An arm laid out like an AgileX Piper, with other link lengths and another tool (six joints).
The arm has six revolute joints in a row. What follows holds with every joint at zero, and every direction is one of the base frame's.
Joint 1 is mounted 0.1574 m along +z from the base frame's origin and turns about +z.
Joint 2 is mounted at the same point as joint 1 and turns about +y.
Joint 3 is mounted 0.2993 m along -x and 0.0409 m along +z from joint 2 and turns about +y.
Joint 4 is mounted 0.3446 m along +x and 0.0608 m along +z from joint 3 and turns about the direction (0.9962, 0, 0.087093).
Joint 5 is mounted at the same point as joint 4 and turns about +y.
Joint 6 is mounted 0.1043 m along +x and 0.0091 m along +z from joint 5 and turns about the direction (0.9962, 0, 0.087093).
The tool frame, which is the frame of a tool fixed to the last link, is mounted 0.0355 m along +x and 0.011 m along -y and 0.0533 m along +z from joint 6; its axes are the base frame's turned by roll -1.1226, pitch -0.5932 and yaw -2.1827 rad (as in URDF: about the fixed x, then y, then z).
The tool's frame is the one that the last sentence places.
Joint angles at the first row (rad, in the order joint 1, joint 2, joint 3, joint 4, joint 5, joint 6):
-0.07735, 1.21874, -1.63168, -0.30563, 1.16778, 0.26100
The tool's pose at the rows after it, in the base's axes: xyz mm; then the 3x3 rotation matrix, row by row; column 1 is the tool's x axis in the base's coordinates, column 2 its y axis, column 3 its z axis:
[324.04, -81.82, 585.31], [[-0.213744, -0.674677, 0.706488], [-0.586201, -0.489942, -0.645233], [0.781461, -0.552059, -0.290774]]
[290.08, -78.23, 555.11], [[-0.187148, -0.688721, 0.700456], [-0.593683, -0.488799, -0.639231], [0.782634, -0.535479, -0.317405]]
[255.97, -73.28, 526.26], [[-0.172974, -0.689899, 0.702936], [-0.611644, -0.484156, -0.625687], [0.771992, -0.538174, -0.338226]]
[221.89, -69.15, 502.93], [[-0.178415, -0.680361, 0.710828], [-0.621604, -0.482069, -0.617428], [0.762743, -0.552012, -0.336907]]
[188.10, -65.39, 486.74], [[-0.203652, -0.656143, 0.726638], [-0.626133, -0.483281, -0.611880], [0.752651, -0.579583, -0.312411]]
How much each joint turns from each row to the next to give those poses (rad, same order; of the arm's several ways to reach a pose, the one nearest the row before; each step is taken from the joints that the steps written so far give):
-0.00001, -0.12349, 0.14207, 0.00001, -0.00001, -0.01284
0.00004, -0.13909, 0.16936, 0.00827, 0.00003, -0.00196
-0.00003, -0.14174, 0.15417, 0.02218, -0.00002, -0.00003
0.00006, -0.14296, 0.13180, 0.01395, 0.00001, -0.00017
0.00000, -0.14378, 0.10583, 0.00996, 0.00001, -0.00188

